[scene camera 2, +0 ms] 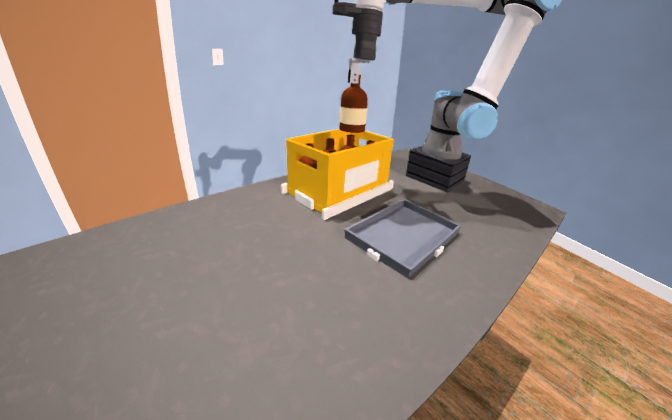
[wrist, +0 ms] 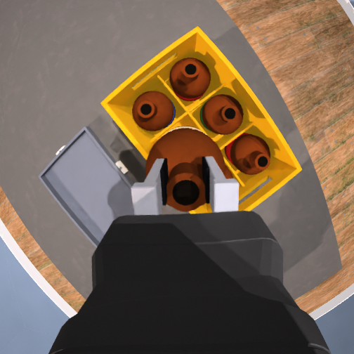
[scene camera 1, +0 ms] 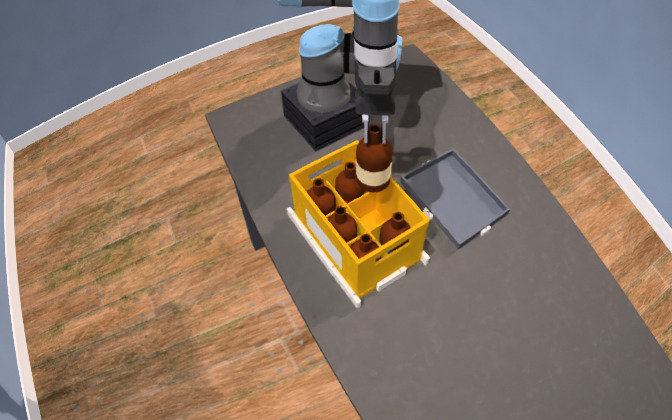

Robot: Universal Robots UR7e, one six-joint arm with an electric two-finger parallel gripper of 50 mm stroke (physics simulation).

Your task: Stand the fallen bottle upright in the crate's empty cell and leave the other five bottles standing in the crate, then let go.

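Frame: origin at the arm's base, x left, y back, z up, level; metres.
Seen in the pictures: gripper, fingertip midpoint: (scene camera 2: 352, 83) (scene camera 1: 374, 139); arm's base, origin of the base link: (scene camera 2: 441, 152) (scene camera 1: 323, 94).
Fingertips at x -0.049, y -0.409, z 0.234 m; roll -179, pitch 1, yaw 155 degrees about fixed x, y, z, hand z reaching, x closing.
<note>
Offsets run from my fingertips to a thing's top centre. "spot": to the spot under its first point.
My gripper (scene camera 1: 375, 131) (scene camera 2: 354, 75) (wrist: 184, 171) is shut on the neck of a brown bottle @[dx +0.004, dy +0.007, dz +0.024 m] (scene camera 1: 374, 156) (scene camera 2: 353, 105) (wrist: 185, 150) with a cream label. The bottle hangs upright above the yellow crate @[dx -0.035, dy -0.001, dz -0.167 m] (scene camera 1: 393, 262) (scene camera 2: 307, 180) (wrist: 150, 62), its base a little above the rim in scene camera 2. In scene camera 1 the empty cell @[spot: dx +0.032, dy +0.054, dz -0.330 m] (scene camera 1: 372, 210) shows just in front of the held bottle, in the middle of the crate's tray-side row. The other five bottles stand in the crate; the wrist view shows several of them, and the held bottle hides the empty cell there.
A shallow grey tray @[spot: dx +0.257, dy -0.005, dz -0.337 m] (scene camera 1: 457, 200) (scene camera 2: 405, 235) (wrist: 90, 187) lies beside the crate, with small white blocks at its edges. White strips (scene camera 1: 322, 257) (scene camera 2: 357, 201) stand along the crate's base. The robot's dark base block (scene camera 1: 320, 127) (scene camera 2: 437, 170) stands behind the crate.
</note>
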